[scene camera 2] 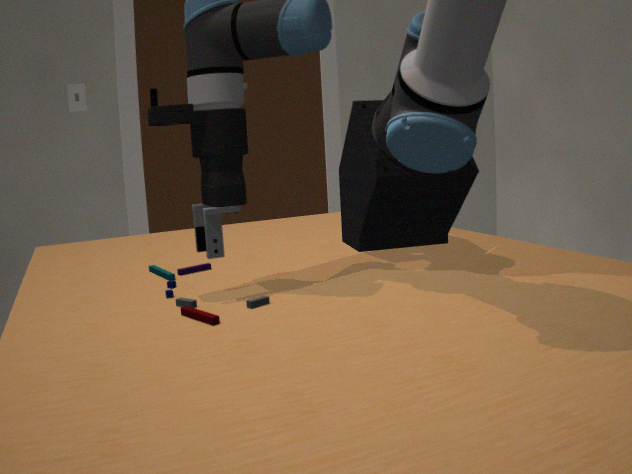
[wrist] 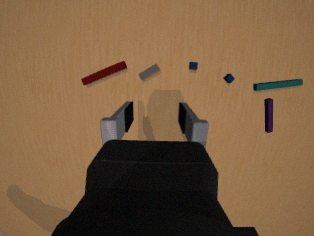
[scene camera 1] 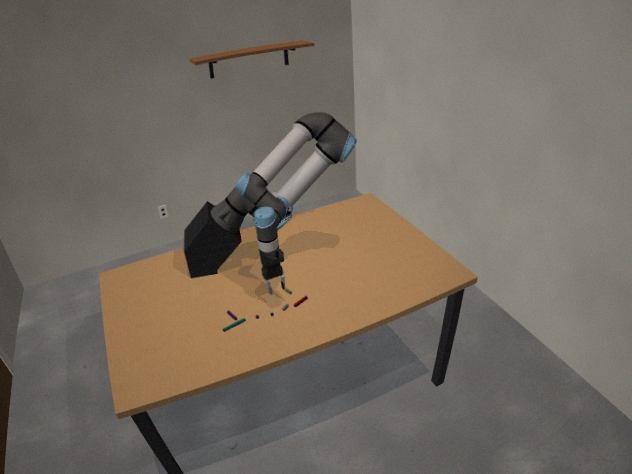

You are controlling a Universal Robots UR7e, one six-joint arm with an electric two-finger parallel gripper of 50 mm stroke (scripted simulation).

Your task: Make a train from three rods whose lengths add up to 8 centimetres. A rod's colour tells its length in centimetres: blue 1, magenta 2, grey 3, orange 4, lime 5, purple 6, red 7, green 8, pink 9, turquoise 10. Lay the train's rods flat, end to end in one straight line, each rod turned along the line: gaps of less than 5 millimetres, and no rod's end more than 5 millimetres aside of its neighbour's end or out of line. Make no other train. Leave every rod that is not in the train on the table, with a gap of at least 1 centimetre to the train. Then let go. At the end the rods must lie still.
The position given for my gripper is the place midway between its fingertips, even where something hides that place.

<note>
I see my gripper (scene camera 2: 210, 254).
My gripper shows as well in the wrist view (wrist: 155, 111).
</note>
